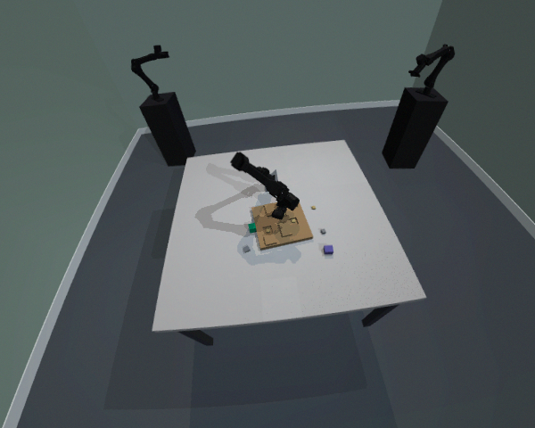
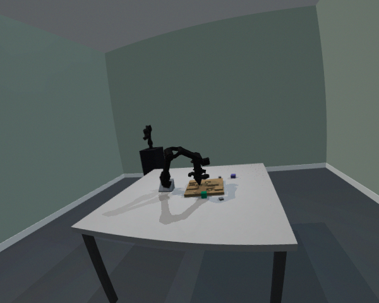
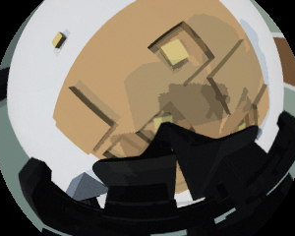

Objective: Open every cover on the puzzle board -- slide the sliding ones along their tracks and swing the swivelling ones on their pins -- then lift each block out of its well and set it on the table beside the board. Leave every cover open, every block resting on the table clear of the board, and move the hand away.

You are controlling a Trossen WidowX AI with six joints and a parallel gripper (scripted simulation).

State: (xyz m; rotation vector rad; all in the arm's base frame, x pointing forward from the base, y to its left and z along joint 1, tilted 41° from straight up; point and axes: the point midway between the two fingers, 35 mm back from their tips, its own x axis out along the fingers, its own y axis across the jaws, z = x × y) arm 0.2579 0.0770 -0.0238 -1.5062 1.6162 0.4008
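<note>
My gripper tip is 5 cm short of the tan puzzle board and 1 cm to the left of it. Round my gripper tip: green block 18 cm to the right, 10 cm ahead; purple block 24 cm to the left, 24 cm ahead, 1 cm below.
</note>
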